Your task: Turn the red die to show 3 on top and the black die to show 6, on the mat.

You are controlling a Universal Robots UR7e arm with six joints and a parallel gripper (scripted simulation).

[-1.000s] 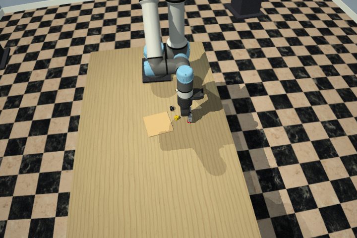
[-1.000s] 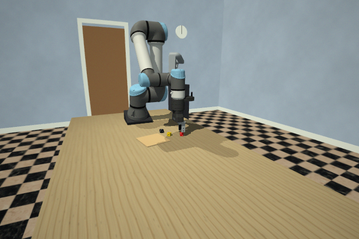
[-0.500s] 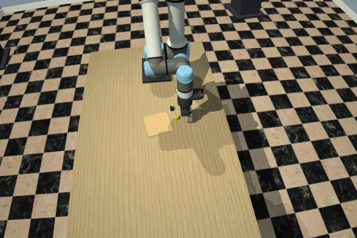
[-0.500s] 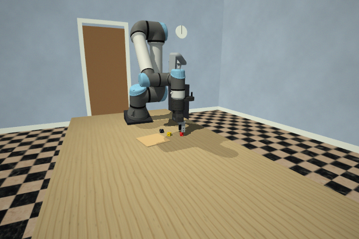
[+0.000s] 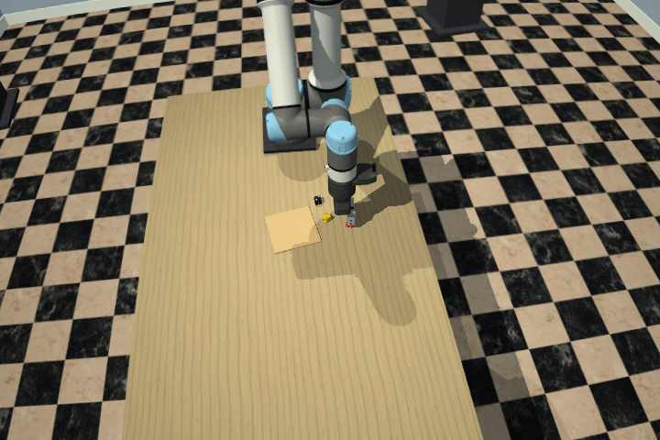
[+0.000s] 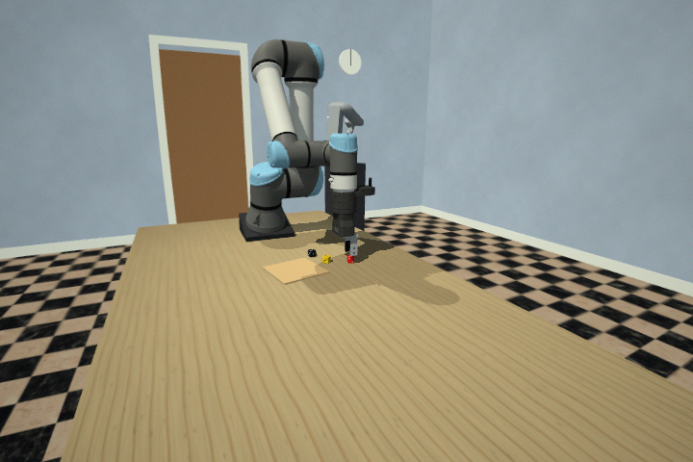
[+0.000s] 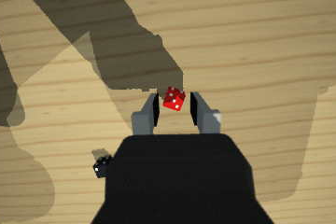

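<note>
The red die lies 40 mm below my hand. Also, from my hand: black die 120 mm behind, 70 mm to the right, 40 mm below; then yellow die 40 mm behind, 60 mm to the right, 40 mm below; then tan mat 40 mm behind, 170 mm to the right, 40 mm below.
</note>
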